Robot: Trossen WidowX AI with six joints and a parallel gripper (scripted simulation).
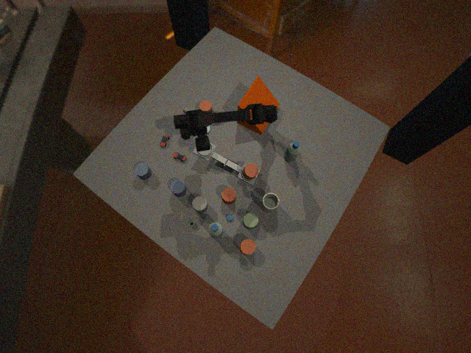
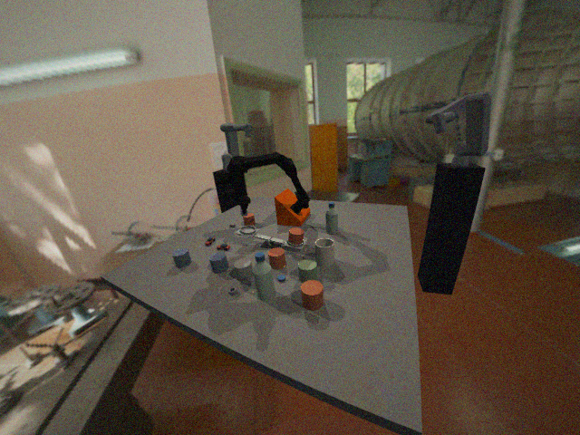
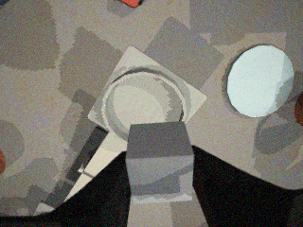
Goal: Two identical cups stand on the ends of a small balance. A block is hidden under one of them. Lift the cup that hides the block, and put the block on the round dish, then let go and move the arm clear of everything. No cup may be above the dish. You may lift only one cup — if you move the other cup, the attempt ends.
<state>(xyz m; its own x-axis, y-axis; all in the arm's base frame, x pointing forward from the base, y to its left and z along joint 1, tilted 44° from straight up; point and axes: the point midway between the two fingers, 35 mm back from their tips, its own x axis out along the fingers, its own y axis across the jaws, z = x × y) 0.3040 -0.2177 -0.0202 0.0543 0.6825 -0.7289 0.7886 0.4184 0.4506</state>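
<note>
My gripper tip is 120 mm past the pale blue round dish, 100 mm to the left of it and 170 mm above it. Also, from my gripper tip: grey block (right at my gripper tip); white cup (100 mm ahead, 420 mm to the left, 130 mm below); balance (130 mm to the left, 130 mm below).
</note>
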